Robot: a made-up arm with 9 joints.
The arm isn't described. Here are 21 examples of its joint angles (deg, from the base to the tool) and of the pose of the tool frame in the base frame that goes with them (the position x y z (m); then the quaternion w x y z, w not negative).
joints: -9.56 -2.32 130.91 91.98 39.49 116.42 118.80 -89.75 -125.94
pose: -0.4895 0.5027 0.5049 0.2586 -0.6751 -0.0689 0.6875
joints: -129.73 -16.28 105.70 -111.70 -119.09 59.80 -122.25 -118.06 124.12
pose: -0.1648 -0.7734 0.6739 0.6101 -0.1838 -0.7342 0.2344
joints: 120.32 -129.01 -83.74 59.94 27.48 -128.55 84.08 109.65 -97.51
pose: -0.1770 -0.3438 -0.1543 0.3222 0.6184 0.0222 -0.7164
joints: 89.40 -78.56 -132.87 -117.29 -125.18 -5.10 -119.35 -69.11 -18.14
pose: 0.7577 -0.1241 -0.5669 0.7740 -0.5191 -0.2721 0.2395
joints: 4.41 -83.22 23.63 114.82 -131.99 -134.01 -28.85 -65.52 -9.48
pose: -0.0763 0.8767 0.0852 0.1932 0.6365 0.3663 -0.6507
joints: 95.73 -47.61 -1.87 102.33 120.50 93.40 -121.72 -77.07 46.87
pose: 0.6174 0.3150 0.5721 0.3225 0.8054 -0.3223 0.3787
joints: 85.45 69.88 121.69 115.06 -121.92 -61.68 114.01 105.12 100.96
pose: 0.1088 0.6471 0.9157 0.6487 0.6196 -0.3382 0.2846
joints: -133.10 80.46 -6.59 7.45 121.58 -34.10 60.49 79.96 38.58
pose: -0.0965 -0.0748 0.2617 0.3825 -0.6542 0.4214 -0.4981
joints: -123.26 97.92 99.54 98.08 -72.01 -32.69 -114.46 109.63 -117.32
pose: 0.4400 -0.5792 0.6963 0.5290 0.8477 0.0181 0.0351
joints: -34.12 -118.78 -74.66 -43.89 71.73 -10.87 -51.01 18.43 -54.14
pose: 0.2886 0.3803 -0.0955 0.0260 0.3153 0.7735 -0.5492
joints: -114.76 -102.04 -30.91 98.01 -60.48 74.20 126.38 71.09 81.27
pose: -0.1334 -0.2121 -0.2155 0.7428 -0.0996 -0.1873 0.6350
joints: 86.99 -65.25 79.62 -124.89 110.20 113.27 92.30 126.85 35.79
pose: 0.3516 0.1805 -0.1907 0.3681 -0.0882 0.0520 -0.9241
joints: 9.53 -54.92 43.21 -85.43 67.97 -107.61 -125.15 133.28 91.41
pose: -0.7124 0.4197 0.0928 0.0568 0.5147 0.5402 0.6633
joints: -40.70 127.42 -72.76 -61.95 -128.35 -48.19 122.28 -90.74 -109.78
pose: 0.2878 -0.0894 0.4656 0.1282 0.3235 0.2744 -0.8964
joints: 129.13 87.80 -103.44 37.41 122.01 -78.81 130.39 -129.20 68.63
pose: -0.1052 -0.0882 0.6001 0.6965 0.4022 -0.5573 -0.2062
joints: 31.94 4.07 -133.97 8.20 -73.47 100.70 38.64 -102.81 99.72
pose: 0.4802 0.3398 0.5355 0.4700 0.4073 -0.7589 -0.1929
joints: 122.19 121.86 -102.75 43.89 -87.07 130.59 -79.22 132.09 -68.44
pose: -0.0308 0.3619 0.5055 0.8649 0.0245 0.4986 -0.0526
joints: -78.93 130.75 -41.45 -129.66 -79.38 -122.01 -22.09 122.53 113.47
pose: 0.7013 0.3749 0.1567 0.3621 -0.1811 -0.2092 0.8901
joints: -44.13 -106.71 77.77 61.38 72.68 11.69 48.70 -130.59 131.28
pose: -0.5177 -0.2198 -0.0210 0.4637 -0.6322 0.5889 -0.1962
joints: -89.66 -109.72 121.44 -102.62 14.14 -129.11 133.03 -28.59 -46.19
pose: -0.0889 -0.3483 -0.4501 0.6823 -0.4009 -0.5429 -0.2812
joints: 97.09 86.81 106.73 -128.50 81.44 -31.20 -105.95 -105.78 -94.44
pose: 0.3132 0.6368 0.6975 0.8131 0.3636 0.4298 -0.1482
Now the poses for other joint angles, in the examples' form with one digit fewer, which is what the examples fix.
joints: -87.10 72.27 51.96 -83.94 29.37 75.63 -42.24 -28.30 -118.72
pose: -0.134 -0.186 0.376 0.448 -0.472 0.726 -0.223
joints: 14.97 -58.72 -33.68 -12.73 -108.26 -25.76 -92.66 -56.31 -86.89
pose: 0.273 0.054 0.352 0.238 0.816 -0.005 -0.527
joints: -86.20 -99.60 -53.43 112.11 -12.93 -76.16 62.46 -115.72 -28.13
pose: -0.552 0.067 0.150 0.105 0.549 -0.199 0.805
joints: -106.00 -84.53 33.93 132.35 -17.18 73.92 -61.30 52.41 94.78
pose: -0.693 -0.169 0.091 0.667 -0.161 0.187 -0.703
